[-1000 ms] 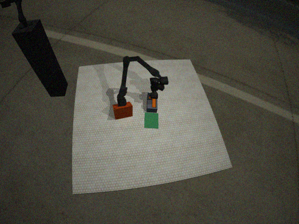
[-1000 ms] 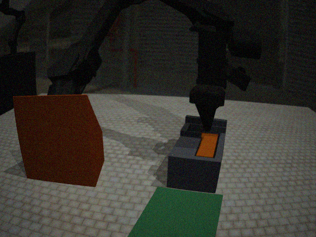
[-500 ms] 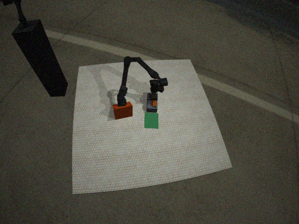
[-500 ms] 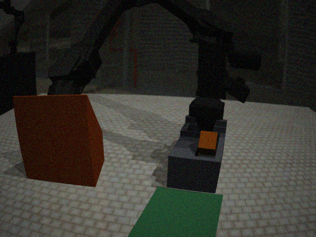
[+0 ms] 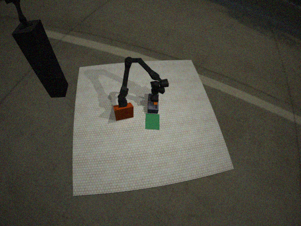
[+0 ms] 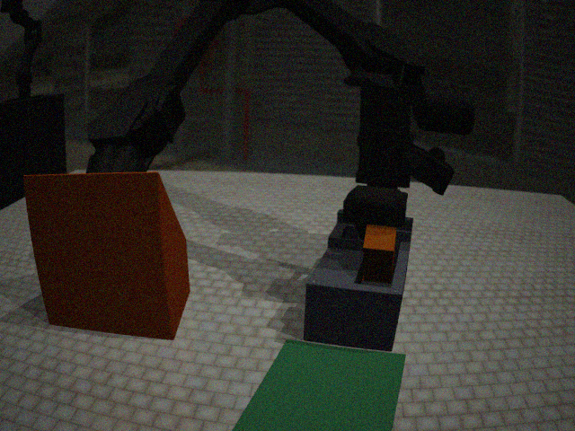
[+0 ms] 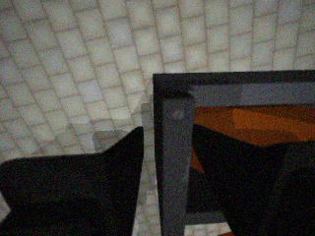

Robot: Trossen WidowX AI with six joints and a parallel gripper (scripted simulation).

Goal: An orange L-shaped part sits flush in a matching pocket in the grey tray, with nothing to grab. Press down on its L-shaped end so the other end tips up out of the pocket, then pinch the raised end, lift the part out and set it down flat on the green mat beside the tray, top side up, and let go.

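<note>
Now: the orange L-shaped part 10 mm behind my gripper tip, 50 mm to the right of it and 10 mm above it. Round my gripper tip: green mat (30 mm behind, 220 mm to the right, 50 mm below).
</note>
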